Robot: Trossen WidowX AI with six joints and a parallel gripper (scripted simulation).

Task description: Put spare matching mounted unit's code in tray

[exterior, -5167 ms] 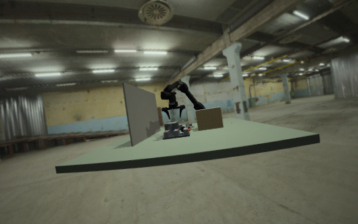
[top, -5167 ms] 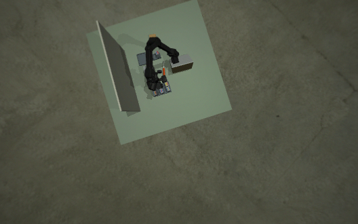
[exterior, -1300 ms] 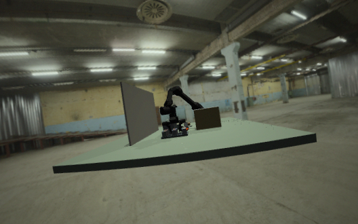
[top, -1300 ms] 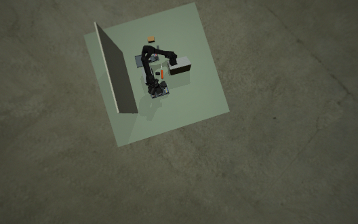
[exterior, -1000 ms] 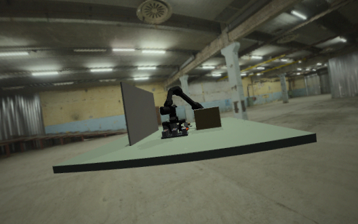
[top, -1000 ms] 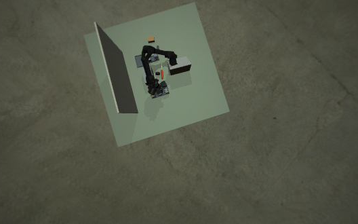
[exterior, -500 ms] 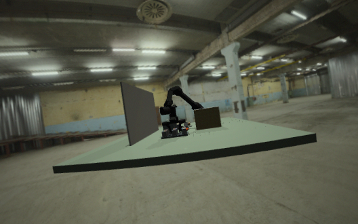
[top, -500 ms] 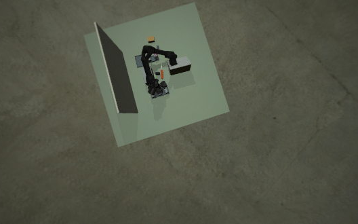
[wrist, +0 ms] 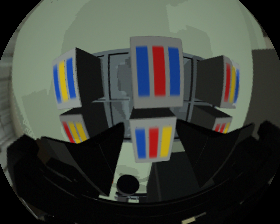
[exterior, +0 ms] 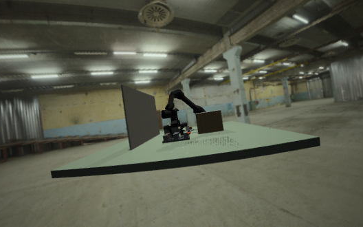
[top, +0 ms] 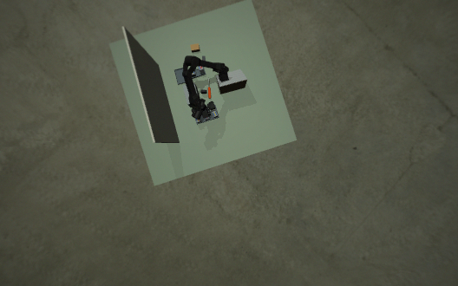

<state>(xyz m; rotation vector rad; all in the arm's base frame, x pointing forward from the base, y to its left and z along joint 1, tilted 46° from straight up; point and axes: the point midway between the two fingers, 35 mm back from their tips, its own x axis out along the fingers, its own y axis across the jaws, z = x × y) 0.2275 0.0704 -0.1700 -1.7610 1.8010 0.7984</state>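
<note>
My gripper tip is 6 cm short of the grey mounted unit, 14 cm to the left of it and 3 cm below it. From my gripper tip the other things lie so: tall grey panel (29 cm ahead, 16 cm to the right, 21 cm above).
</note>
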